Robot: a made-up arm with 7 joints.
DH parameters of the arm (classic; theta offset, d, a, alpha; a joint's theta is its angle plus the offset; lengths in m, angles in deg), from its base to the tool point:
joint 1: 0 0.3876 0 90
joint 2: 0 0.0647 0 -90
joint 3: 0 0.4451 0.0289 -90
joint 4: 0 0.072 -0.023 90
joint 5: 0 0.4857 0 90
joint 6: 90 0.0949 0.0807 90
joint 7: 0 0.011 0 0
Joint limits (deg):
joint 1: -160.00..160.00
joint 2: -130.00..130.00
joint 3: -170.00..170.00
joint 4: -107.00..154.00
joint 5: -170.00..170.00
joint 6: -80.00..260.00
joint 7: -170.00..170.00
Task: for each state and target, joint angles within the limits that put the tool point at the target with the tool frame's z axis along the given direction. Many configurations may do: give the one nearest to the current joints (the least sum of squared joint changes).
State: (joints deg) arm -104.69 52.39 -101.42 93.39 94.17 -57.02 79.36
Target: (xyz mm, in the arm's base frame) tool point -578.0 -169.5 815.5 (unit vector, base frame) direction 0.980 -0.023 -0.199
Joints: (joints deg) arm -69.74 22.46 -85.96 82.66 57.41 -67.59 79.36
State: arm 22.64 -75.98 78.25 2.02 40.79 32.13 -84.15
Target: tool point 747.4 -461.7 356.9 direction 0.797 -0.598 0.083
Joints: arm -1.17 -86.95 93.91 -46.81 21.97 77.73 -84.15
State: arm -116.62 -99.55 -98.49 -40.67 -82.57 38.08 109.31
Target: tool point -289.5 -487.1 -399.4 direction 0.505 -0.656 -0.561
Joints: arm -112.33 -126.84 -148.39 -21.26 -117.81 55.17 109.31
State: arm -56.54 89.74 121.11 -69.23 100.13 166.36 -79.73
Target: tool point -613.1 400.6 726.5 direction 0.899 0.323 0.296
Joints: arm -58.13 74.28 140.90 -55.83 95.47 199.44 -79.73
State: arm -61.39 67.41 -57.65 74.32 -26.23 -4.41 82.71
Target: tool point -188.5 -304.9 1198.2 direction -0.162 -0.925 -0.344
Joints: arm -42.68 31.28 -32.76 79.01 -38.13 31.61 82.71
